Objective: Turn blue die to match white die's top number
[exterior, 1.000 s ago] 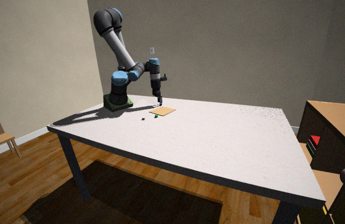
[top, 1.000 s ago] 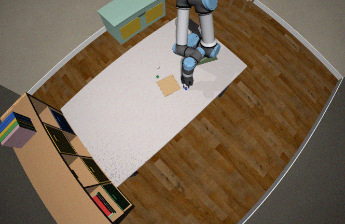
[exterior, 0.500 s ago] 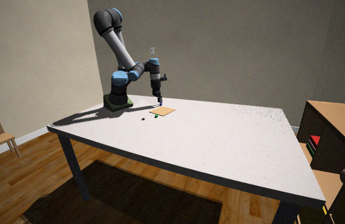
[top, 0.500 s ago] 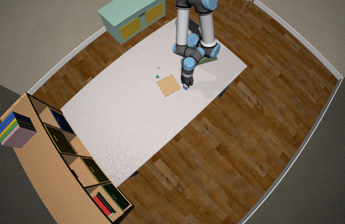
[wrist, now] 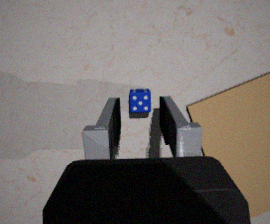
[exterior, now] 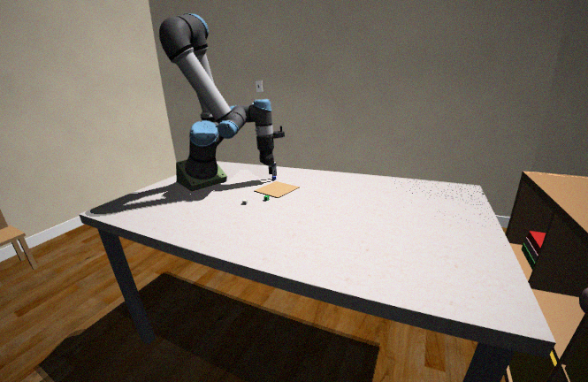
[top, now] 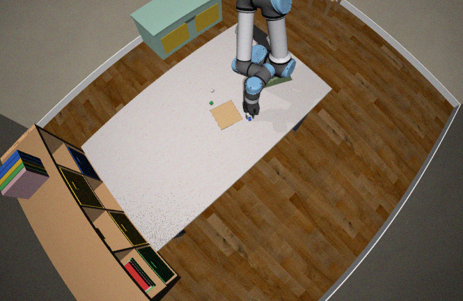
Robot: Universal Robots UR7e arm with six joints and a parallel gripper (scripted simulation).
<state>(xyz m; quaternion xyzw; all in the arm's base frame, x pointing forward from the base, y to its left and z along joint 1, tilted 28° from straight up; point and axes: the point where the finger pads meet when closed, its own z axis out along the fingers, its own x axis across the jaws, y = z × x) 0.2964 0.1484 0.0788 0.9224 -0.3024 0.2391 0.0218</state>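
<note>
Now: the blue die 3 cm below my hand. The rest, counted from my hand: green die (23 cm to the right, 8 cm ahead, 3 cm below); white die (29 cm to the right, 3 cm below, 2 cm ahead); tan mat (12 cm to the right, 7 cm ahead, 4 cm below).
</note>
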